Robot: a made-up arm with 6 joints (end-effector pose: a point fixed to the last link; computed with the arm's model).
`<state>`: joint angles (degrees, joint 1 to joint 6).
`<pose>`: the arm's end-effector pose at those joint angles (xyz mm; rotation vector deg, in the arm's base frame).
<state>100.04 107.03 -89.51 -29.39 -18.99 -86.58</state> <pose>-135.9 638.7 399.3 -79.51 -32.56 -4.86</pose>
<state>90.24 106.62 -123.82 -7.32 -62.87 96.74</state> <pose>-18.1 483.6 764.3 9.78 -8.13 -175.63</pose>
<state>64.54 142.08 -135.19 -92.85 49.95 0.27</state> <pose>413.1 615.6 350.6 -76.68 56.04 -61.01</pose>
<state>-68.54 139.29 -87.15 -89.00 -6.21 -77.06</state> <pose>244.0 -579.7 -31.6 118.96 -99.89 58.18</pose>
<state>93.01 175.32 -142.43 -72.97 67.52 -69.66</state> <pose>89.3 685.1 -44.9 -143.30 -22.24 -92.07</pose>
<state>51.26 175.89 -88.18 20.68 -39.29 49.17</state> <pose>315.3 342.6 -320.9 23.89 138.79 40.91</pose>
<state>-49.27 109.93 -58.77 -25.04 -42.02 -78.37</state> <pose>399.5 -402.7 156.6 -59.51 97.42 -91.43</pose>
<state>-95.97 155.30 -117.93 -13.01 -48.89 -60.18</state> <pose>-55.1 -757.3 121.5 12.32 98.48 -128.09</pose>
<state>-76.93 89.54 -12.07 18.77 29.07 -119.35</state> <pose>58.5 -153.8 -39.8 -36.98 166.32 15.28</pose>
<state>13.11 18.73 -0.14 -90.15 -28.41 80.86</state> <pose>238.6 124.4 221.2 -39.56 95.69 28.34</pose>
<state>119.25 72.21 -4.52 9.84 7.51 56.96</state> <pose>-105.8 182.4 -6.3 77.78 -156.83 -30.58</pose>
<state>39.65 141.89 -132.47 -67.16 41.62 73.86</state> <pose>629.0 408.5 286.9 -1.05 108.34 -1.44</pose>
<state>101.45 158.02 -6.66 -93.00 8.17 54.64</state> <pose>50.2 -145.0 -73.0 123.56 -39.94 43.92</pose>
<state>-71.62 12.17 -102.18 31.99 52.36 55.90</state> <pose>-21.9 254.6 766.5 34.06 34.24 14.09</pose>
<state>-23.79 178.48 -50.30 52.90 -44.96 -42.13</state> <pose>49.7 -108.9 -314.2 -34.27 -160.53 49.06</pose>
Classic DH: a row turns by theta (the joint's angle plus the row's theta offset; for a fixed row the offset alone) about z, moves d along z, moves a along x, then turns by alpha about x. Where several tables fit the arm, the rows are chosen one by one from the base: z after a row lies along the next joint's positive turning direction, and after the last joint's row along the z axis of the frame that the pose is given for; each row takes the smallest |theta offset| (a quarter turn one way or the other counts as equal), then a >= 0, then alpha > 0; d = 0 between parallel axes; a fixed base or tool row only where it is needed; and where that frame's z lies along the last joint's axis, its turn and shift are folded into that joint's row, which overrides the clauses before.
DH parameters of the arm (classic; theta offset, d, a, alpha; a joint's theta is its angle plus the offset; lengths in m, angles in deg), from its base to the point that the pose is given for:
joint 1: 0 0.184 0 -90
joint 2: 7.7 0 -0.2836 0
joint 3: 77.3 0 -0.0346 90
joint 4: 0 0.3965 0 -90
joint 5: 0 0 0.0003 90
joint 6: 0 0.1415 0 0

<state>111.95 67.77 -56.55 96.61 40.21 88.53</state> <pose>-247.0 369.6 448.8 -27.90 -86.52 -16.09</pose>
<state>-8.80 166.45 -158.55 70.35 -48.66 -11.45</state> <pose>750.8 -217.3 258.3 66.48 39.67 6.64</pose>
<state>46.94 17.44 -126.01 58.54 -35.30 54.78</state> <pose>-312.6 -436.4 743.1 3.47 -72.92 151.59</pose>
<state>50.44 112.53 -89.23 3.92 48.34 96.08</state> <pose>367.6 456.4 207.6 69.84 158.19 35.73</pose>
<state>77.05 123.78 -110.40 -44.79 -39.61 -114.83</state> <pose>95.6 698.8 420.2 -52.53 -50.79 -49.43</pose>
